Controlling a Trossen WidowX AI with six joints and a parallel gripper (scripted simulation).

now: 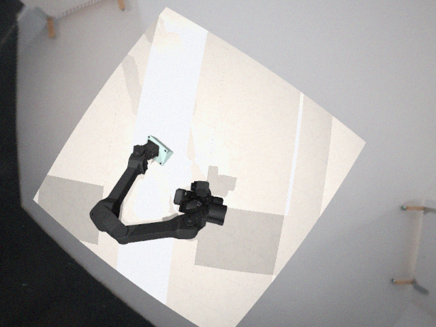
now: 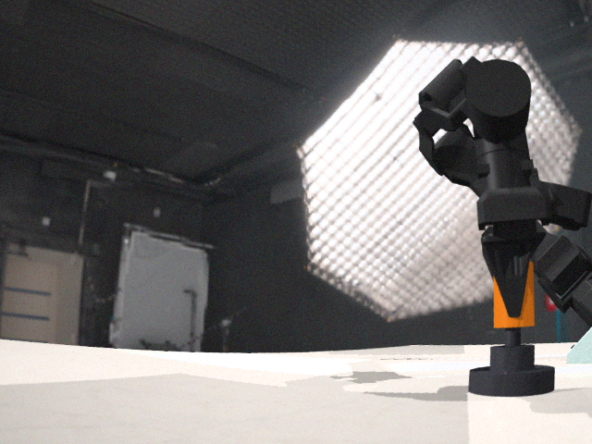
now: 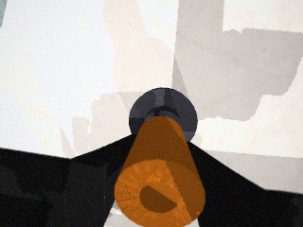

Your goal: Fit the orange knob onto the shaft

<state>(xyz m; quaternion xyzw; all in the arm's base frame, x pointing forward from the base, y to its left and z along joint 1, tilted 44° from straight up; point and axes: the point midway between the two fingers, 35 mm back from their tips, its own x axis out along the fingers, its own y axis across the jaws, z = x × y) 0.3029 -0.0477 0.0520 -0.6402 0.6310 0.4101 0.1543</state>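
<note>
The orange knob lies 2 cm above my gripper tip. Also, from my gripper tip: round pedestal 4 cm below.
</note>
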